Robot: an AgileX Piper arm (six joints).
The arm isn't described. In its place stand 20 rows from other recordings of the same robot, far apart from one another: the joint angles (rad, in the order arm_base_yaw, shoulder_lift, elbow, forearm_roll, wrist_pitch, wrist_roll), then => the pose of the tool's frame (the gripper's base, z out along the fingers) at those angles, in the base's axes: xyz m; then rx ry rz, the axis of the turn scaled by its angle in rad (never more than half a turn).
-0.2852, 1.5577, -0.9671, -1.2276, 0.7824, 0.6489 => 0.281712 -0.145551 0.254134 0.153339 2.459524 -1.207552
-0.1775, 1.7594, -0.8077, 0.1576, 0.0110, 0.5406 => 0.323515 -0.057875 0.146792 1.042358 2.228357 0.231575
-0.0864, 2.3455, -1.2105, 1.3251, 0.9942, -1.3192 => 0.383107 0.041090 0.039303 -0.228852 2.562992 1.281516
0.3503, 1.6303, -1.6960, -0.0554, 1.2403, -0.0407 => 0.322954 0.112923 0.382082 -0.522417 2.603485 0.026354
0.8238, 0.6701, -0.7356, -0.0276, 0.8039, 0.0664 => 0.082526 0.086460 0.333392 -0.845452 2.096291 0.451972
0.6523, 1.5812, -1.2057, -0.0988, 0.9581, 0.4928 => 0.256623 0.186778 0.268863 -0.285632 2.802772 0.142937
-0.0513, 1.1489, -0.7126, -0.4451, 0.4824, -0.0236 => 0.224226 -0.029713 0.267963 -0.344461 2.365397 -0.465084
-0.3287, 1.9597, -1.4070, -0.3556, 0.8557, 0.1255 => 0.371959 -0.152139 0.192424 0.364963 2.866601 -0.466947
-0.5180, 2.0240, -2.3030, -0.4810, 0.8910, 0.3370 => 0.383873 -0.256460 0.432202 0.774704 1.921050 -0.684084
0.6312, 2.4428, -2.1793, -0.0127, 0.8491, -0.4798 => 0.435642 0.317360 0.174975 -1.375676 2.202244 0.039539
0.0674, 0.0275, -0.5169, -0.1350, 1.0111, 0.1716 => -0.000147 -0.010412 0.286782 0.105411 1.995403 -0.007044
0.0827, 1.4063, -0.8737, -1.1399, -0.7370, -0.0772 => 0.293810 0.080112 0.313748 -1.277025 1.031338 -0.229983
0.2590, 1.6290, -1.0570, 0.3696, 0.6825, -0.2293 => 0.308479 0.103181 0.225009 -0.335750 2.698374 0.406534
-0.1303, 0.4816, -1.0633, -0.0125, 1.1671, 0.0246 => 0.030227 -0.005016 0.417297 0.162137 2.063535 -0.079892
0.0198, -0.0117, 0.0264, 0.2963, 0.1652, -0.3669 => 0.056129 0.005482 0.190628 -0.114440 1.652359 -0.001729
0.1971, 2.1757, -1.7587, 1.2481, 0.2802, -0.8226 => 0.502190 0.124622 0.237053 0.044471 2.035793 0.653331
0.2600, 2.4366, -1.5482, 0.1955, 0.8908, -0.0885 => 0.402683 0.121346 0.022411 0.323801 -2.984830 -0.200857
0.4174, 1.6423, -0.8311, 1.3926, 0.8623, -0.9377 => 0.244258 0.182711 0.203901 -0.447004 2.519932 1.371594
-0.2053, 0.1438, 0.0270, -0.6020, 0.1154, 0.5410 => 0.064496 -0.019491 0.186504 0.176975 1.746875 -0.249192
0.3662, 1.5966, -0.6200, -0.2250, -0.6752, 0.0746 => 0.283701 0.122390 0.203157 -0.516280 1.730789 0.314118
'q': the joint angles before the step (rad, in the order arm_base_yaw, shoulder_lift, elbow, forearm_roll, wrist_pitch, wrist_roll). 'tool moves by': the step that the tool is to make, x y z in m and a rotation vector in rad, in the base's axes. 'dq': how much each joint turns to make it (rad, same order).
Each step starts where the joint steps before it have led.
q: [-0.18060, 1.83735, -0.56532, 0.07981, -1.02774, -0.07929]
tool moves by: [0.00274, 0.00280, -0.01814, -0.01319, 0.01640, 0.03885]
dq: [0.00000, 0.07459, 0.00000, -0.04301, -0.06081, 0.00213]
